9 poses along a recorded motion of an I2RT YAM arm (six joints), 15 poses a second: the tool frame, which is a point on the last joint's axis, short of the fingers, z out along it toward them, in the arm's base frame.
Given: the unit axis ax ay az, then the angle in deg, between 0 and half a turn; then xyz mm.
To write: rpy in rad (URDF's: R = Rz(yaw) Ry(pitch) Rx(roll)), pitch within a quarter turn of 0, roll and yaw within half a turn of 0; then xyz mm. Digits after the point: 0 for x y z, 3 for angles.
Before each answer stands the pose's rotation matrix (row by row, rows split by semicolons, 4 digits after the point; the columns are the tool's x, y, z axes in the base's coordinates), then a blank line. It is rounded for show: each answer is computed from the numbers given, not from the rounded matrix.
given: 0.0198, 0.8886, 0.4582, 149.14, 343, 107, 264
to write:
-0.8577 -0.2023 0.4727; 0.2677 0.6091 0.7466; -0.4390 0.7669 -0.4682

2.119, 0.454, 2.839, 343, 107, 264
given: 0.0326, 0.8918, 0.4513, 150.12, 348, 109, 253
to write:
-0.8651 -0.1705 0.4717; 0.2791 0.6178 0.7352; -0.4168 0.7676 -0.4868

2.136, 0.430, 2.830, 348, 109, 253
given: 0.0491, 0.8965, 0.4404, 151.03, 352, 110, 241
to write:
-0.8704 -0.1308 0.4747; 0.2958 0.6319 0.7164; -0.3937 0.7640 -0.5113

2.161, 0.405, 2.814, 352, 110, 241
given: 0.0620, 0.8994, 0.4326, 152.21, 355, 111, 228
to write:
-0.8774 -0.0966 0.4699; 0.3068 0.6400 0.7044; -0.3688 0.7623 -0.5319

2.180, 0.378, 2.805, 355, 111, 228
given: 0.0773, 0.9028, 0.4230, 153.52, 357, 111, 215
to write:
-0.8838 -0.0564 0.4645; 0.3209 0.6496 0.6893; -0.3406 0.7582 -0.5560

2.204, 0.348, 2.793, 357, 111, 215
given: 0.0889, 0.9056, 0.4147, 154.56, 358, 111, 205
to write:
-0.8880 -0.0249 0.4592; 0.3314 0.6577 0.6765; -0.3189 0.7529 -0.5758

2.224, 0.325, 2.784, 358, 111, 205
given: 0.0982, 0.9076, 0.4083, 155.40, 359, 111, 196
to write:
-0.8908 0.0002 0.4543; 0.3401 0.6633 0.6666; -0.3013 0.7483 -0.5910

2.239, 0.306, 2.777, 359, 111, 196
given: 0.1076, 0.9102, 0.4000, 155.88, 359, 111, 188
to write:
-0.8905 0.0239 0.4543; 0.3508 0.6718 0.6524; -0.2896 0.7403 -0.6067

2.257, 0.294, 2.766, 359, 111, 188
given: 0.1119, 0.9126, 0.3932, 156.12, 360, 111, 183
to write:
-0.8904 0.0363 0.4537; 0.3547 0.6800 0.6417; -0.2852 0.7323 -0.6184

2.272, 0.289, 2.763, 360, 111, 183
